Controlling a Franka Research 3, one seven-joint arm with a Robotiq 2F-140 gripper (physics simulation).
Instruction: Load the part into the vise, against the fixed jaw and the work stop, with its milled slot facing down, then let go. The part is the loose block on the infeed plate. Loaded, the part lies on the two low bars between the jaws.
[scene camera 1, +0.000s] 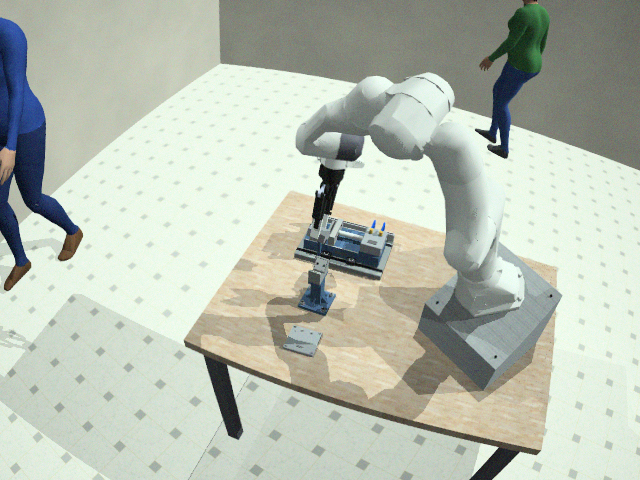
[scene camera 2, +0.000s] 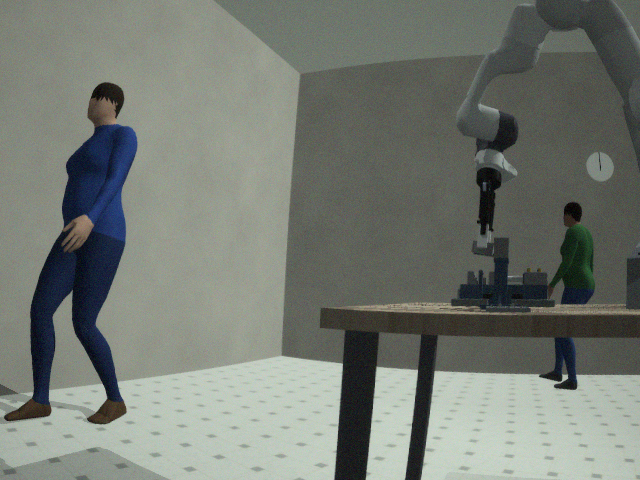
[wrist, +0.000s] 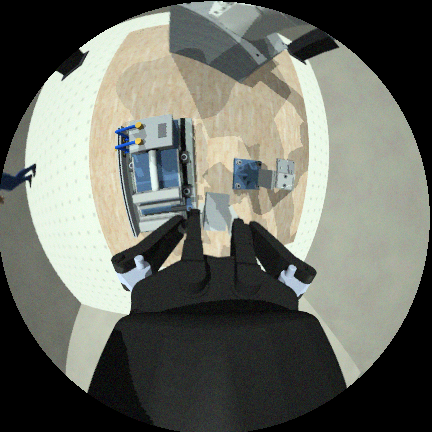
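Observation:
My gripper (scene camera 1: 318, 225) (scene camera 2: 484, 235) (wrist: 215, 210) is shut on the part, a grey block (scene camera 2: 482, 249) (wrist: 217, 209), and holds it in the air, higher than the vise (scene camera 1: 341, 252) (scene camera 2: 532, 291) (wrist: 169, 170). In the second scene view the part hangs above the jaw end and has a raised left edge; I cannot tell for sure which way its slot faces. In the wrist view it appears right of the jaw end. The vise's outer jaw (wrist: 162, 222) and inner jaw (wrist: 157, 196) show there with a gap between them. The low bars are not clearly visible.
A blue stand (scene camera 1: 316, 299) (scene camera 2: 500, 281) (wrist: 246, 173) with a grey bracket on top stands in front of the vise. A flat grey plate (scene camera 1: 302, 341) lies nearer the table's front edge. The arm's grey base block (scene camera 1: 465, 335) is at the right. Two people stand beyond the table.

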